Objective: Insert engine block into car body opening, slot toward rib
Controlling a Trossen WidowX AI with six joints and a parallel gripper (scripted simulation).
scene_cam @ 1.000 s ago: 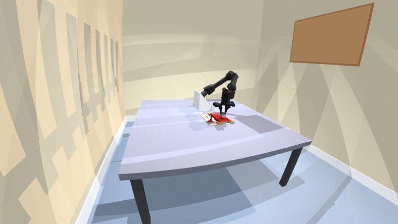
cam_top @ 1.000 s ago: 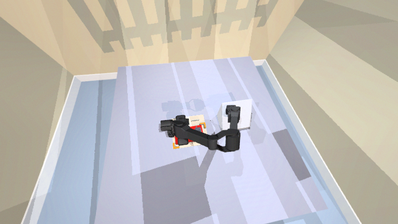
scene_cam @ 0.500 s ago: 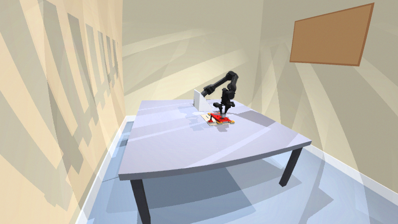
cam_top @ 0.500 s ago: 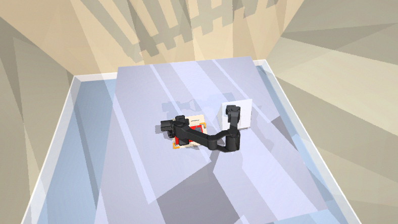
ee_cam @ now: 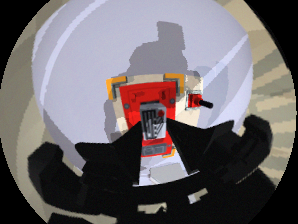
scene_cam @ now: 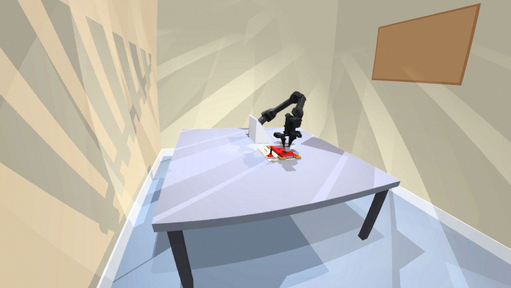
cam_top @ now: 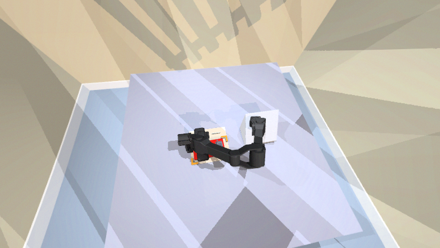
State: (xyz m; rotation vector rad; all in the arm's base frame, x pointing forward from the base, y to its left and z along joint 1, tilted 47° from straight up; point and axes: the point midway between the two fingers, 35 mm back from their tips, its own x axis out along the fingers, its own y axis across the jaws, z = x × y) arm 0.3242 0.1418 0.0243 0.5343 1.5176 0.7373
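My gripper tip is 10 mm above the grey engine block.
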